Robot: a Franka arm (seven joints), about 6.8 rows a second.
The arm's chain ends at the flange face. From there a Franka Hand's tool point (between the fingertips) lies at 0.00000 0.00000 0.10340 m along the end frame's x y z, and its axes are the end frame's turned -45 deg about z.
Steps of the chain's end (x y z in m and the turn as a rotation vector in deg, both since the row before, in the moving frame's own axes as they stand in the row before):
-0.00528, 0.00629, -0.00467, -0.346, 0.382, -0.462
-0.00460, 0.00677, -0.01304, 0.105, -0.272, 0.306
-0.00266, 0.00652, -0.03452, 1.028, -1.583, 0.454
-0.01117, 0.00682, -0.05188, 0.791, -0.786, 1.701
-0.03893, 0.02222, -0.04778, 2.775, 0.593, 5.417
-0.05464, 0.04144, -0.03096, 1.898, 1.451, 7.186
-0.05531, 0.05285, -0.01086, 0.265, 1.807, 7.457
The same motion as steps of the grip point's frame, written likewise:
-0.00813, 0.00164, -0.00467, -0.515, 0.025, -0.462
-0.00825, 0.00105, -0.01304, 0.267, -0.118, 0.306
-0.00719, -0.00060, -0.03458, 1.846, -0.392, 0.454
-0.01268, -0.00509, -0.05190, 1.115, 0.004, 1.701
-0.03882, -0.01439, -0.04791, 1.543, 2.382, 5.417
-0.06364, -0.00963, -0.03105, 0.316, 2.368, 7.186
-0.07397, 0.00039, -0.01091, -1.090, 1.465, 7.457

